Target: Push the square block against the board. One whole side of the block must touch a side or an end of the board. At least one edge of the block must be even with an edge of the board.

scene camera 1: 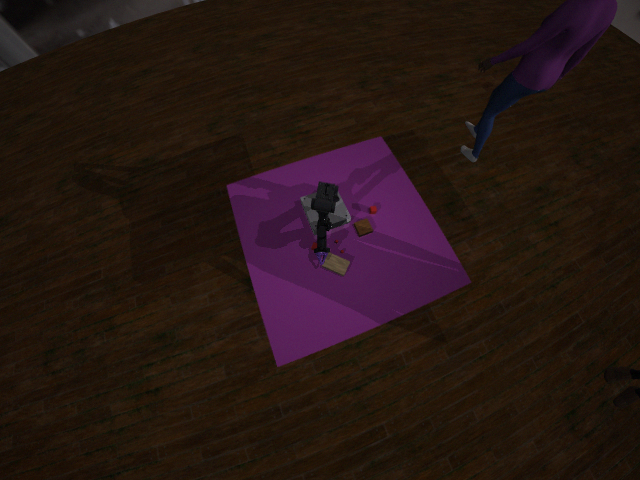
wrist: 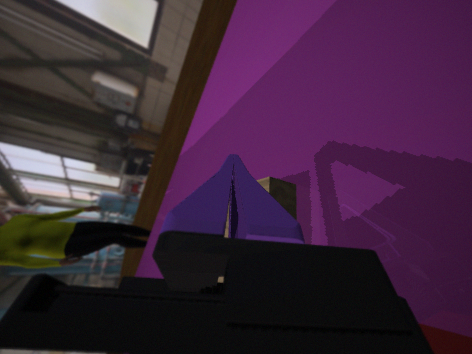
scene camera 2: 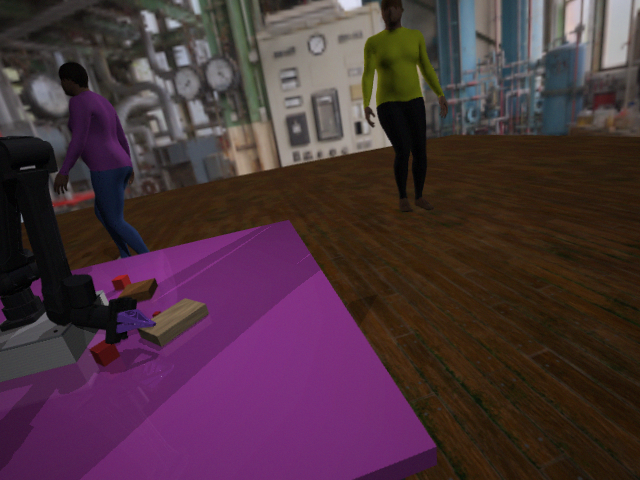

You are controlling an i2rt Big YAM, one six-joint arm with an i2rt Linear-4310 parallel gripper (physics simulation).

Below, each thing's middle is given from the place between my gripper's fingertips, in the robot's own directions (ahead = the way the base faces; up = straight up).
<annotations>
Right now my hand is 90 mm to the right of the wooden board (scene camera 2: 173, 321), 50 mm above it and 30 mm short of it.
</annotations>
